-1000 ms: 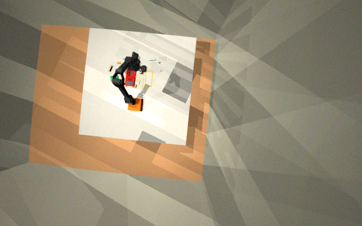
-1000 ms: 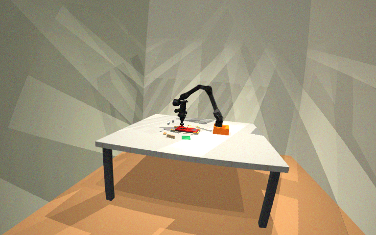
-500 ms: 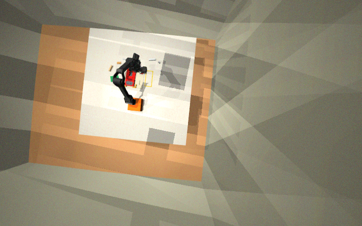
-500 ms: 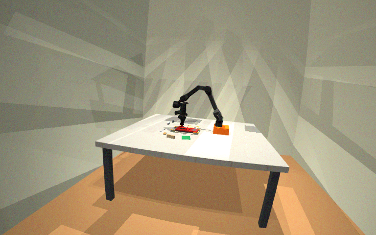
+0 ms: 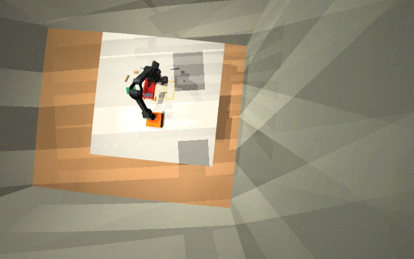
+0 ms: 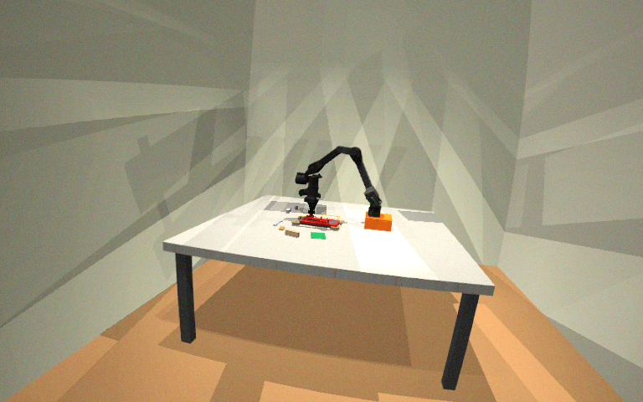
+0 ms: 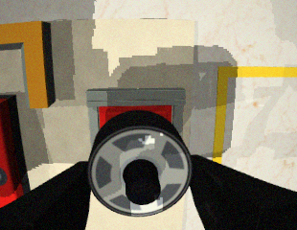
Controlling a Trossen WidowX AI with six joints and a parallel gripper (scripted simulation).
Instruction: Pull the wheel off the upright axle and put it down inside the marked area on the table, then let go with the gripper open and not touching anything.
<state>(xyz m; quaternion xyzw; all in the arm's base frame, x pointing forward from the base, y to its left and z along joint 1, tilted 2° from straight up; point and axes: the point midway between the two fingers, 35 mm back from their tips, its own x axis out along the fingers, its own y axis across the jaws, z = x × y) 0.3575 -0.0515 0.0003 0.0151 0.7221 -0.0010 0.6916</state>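
My gripper tip is now right at the upright axle. Also, from my gripper tip: wheel (right at my gripper tip); then green patch (32 cm to the left, 9 cm behind, 4 cm below).
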